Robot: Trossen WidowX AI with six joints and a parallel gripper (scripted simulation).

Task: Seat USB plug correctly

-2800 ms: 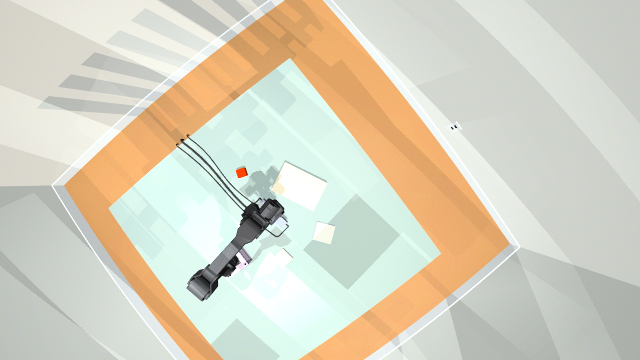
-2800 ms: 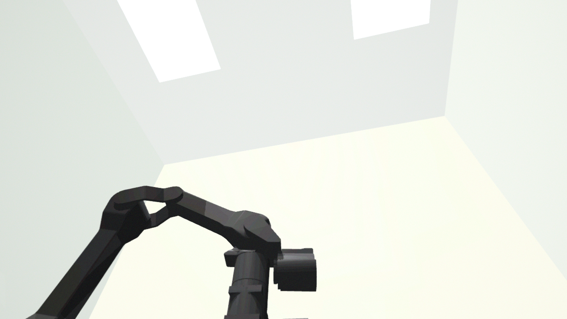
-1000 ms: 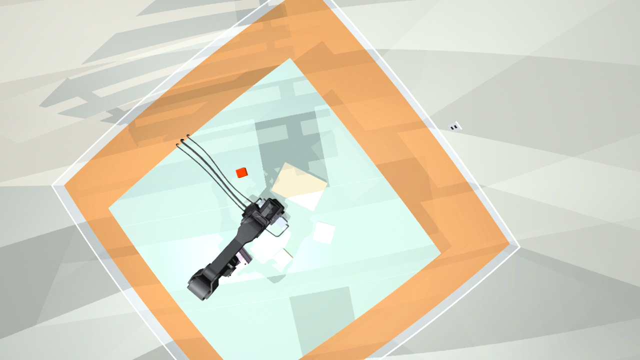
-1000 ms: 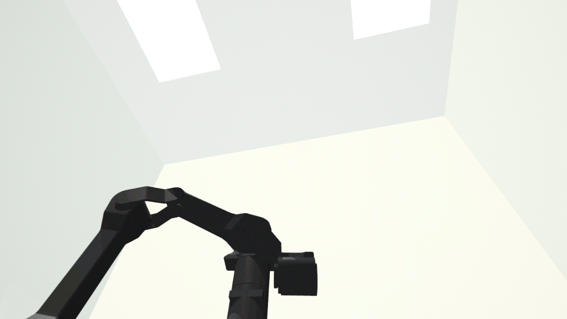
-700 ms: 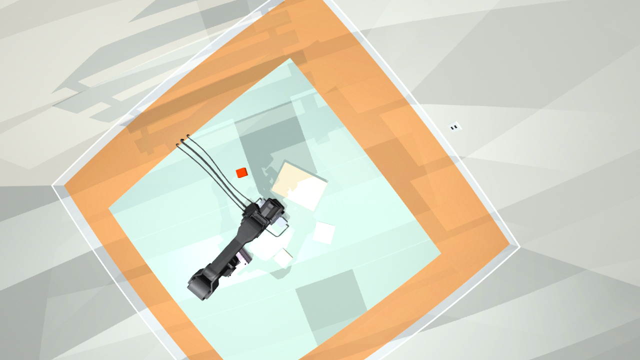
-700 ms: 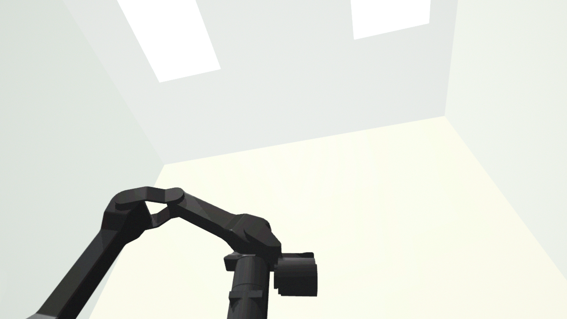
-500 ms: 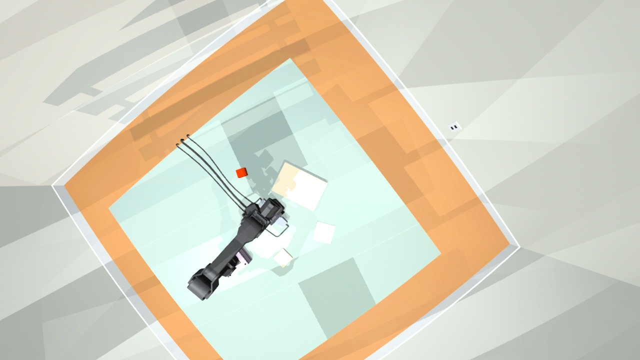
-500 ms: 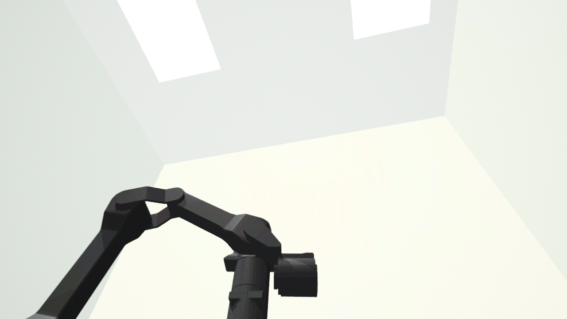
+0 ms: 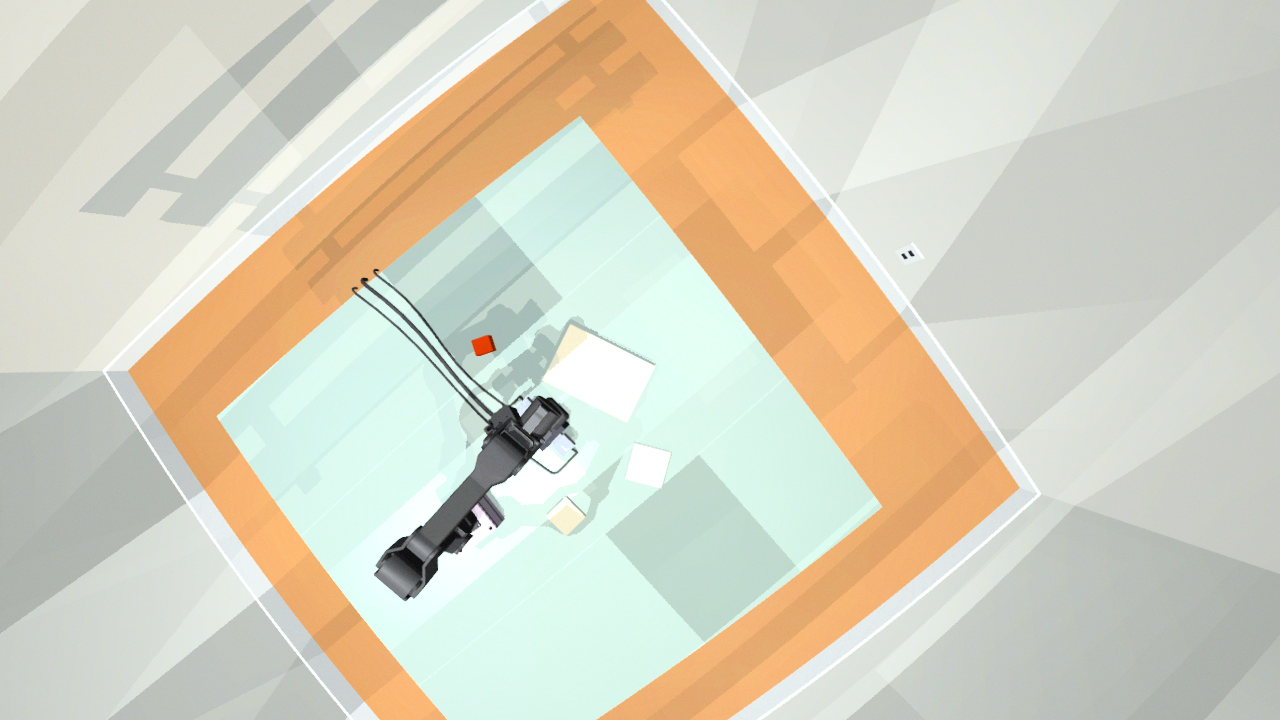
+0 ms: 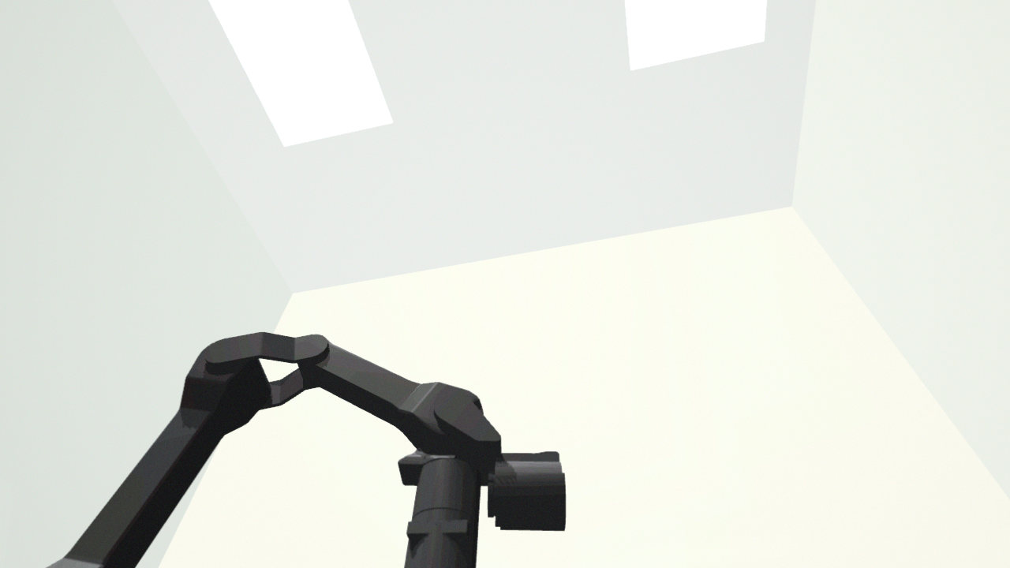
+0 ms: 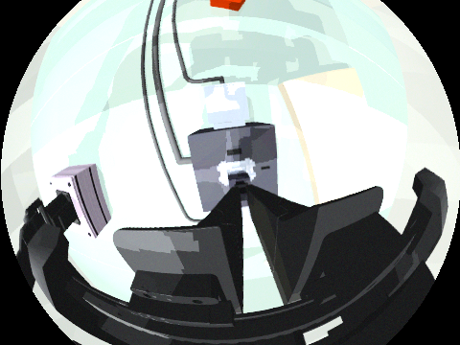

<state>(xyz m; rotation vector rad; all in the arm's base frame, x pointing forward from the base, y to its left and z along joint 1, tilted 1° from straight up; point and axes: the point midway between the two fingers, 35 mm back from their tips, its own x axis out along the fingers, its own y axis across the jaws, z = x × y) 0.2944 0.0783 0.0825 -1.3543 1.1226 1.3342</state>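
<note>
Now: gripper tip 50 mm above the pale socket. Round my gripper tip: USB plug 20 mm below; then cream slab 180 mm ahead, 110 mm below, 30 mm to the left; then orange-red block 260 mm to the left, 100 mm below, 20 mm behind.
</note>
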